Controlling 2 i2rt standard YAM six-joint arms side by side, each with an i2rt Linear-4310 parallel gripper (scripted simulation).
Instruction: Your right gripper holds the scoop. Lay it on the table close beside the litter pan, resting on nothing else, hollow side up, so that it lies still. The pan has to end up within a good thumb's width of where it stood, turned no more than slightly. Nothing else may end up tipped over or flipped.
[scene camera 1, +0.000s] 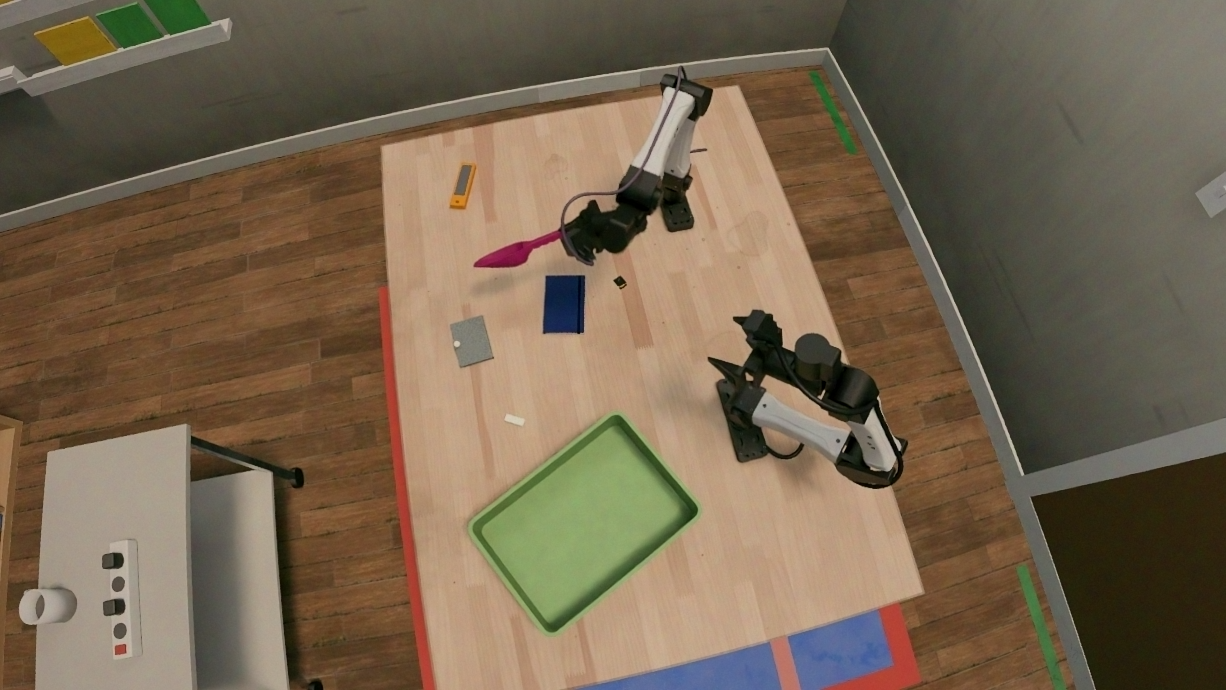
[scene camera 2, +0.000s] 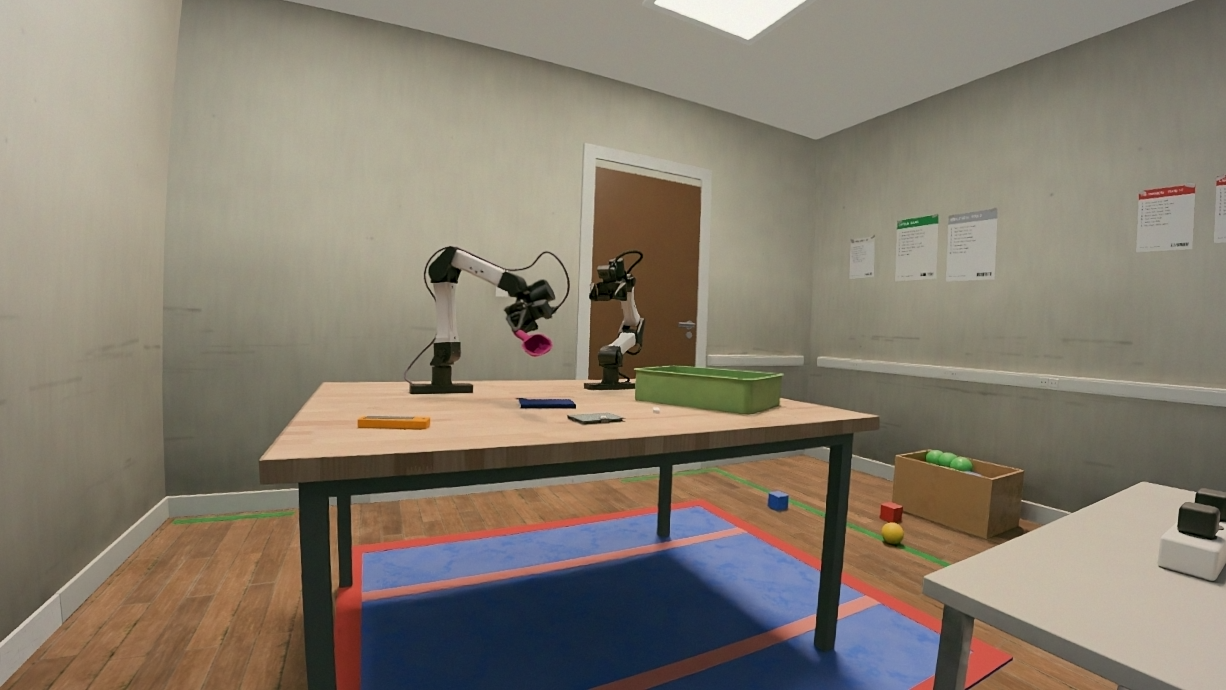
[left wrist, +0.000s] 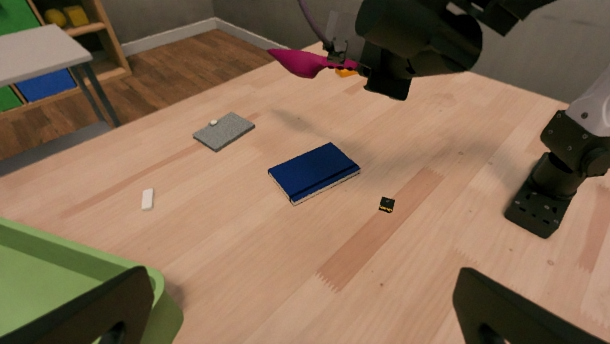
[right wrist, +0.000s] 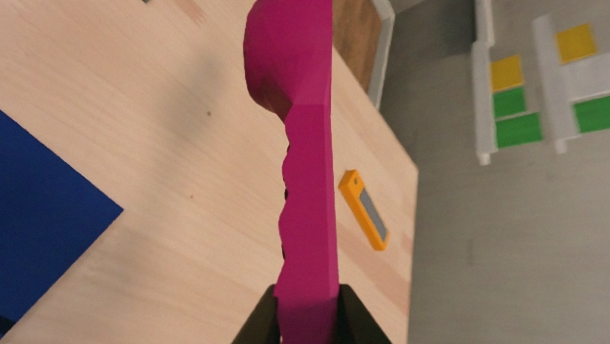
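Observation:
Visible in the pictures are a magenta scoop, a green litter pan, an orange device, my left gripper and my right gripper. The left wrist view also shows both my left gripper and my right gripper. The right wrist view shows my right gripper too.

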